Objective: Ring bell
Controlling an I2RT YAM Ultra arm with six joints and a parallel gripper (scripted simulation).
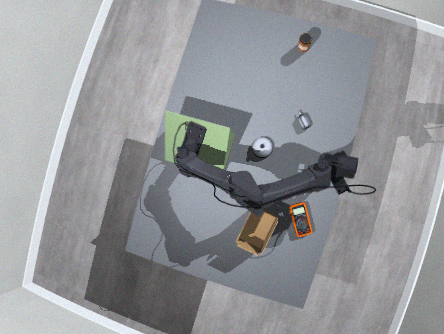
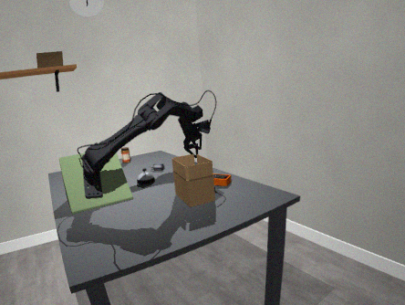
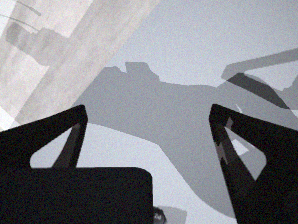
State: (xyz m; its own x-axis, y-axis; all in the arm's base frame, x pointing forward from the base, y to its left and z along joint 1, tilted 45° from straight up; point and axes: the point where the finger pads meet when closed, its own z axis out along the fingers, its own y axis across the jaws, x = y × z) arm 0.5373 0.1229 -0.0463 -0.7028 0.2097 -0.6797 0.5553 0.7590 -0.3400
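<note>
My gripper is now 290 mm past the dark button, 40 mm above it and 20 mm to the left of it. From my hand the other things lie so: bell: 290 mm behind, 50 mm below, 20 mm to the right; then jar: 460 mm to the left, 300 mm behind, 50 mm below.
</note>
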